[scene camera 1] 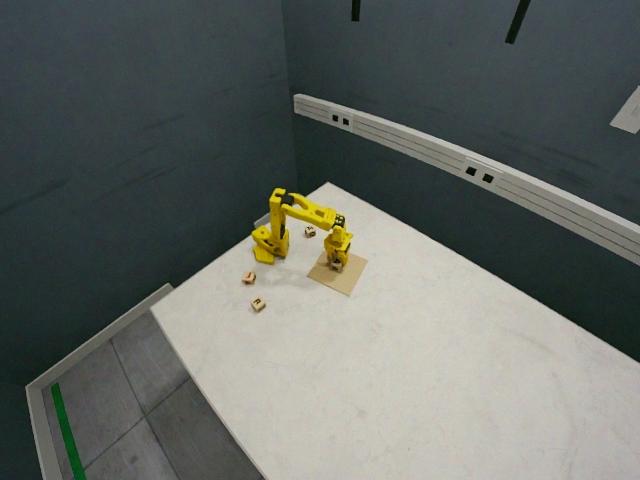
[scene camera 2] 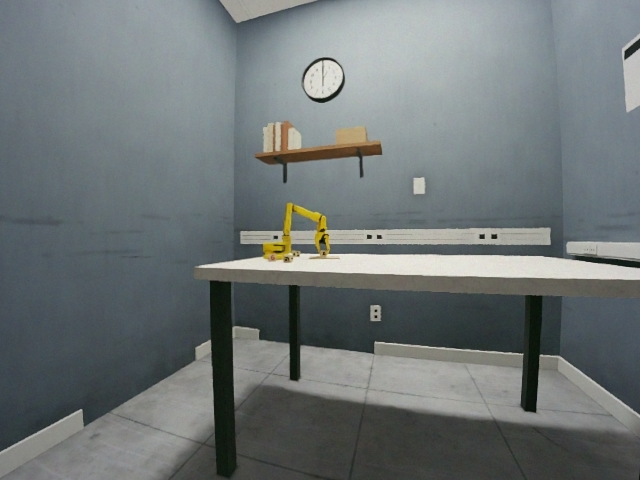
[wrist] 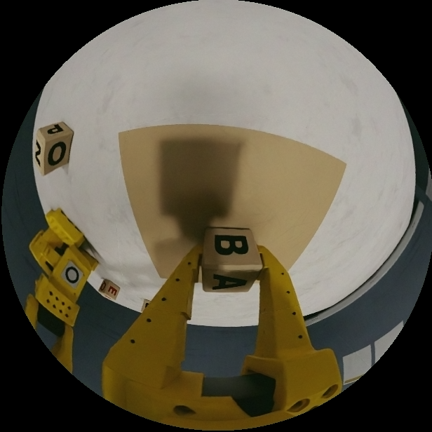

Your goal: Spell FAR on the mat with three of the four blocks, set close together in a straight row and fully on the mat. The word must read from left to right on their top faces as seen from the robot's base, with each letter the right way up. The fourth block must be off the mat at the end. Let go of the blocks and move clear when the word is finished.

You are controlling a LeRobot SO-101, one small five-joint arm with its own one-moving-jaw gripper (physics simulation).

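Note:
My gripper (scene camera 1: pixel 337 263) (scene camera 2: pixel 323 252) (wrist: pixel 231 257) is shut on a wooden block (scene camera 1: pixel 336 266) (scene camera 2: pixel 324 254) (wrist: pixel 234 252), with a jaw on each side. Black B and A show on its faces in the wrist view. It is low over the tan mat (scene camera 1: pixel 347 285) (scene camera 2: pixel 333 257) (wrist: pixel 290 175); its exact height is unclear. A block (scene camera 1: pixel 310 231) (scene camera 2: pixel 296 253) (wrist: pixel 54 148) with black P, O and N lies off the mat. A red-lettered block (scene camera 1: pixel 249 277) (scene camera 2: pixel 272 258) (wrist: pixel 109 289), showing E in the wrist view, and a block (scene camera 1: pixel 258 304) (scene camera 2: pixel 288 258) (wrist: pixel 146 304) with R on top lie off the mat too.
The yellow arm's base (scene camera 1: pixel 271 245) (scene camera 2: pixel 275 250) (wrist: pixel 57 270) stands near the edge of the white table (scene camera 1: pixel 413 361) (scene camera 2: pixel 413 266) (wrist: pixel 300 75). The P-O-N block is on one side of the base and the other two loose blocks are on the other. Walls rise beyond the table.

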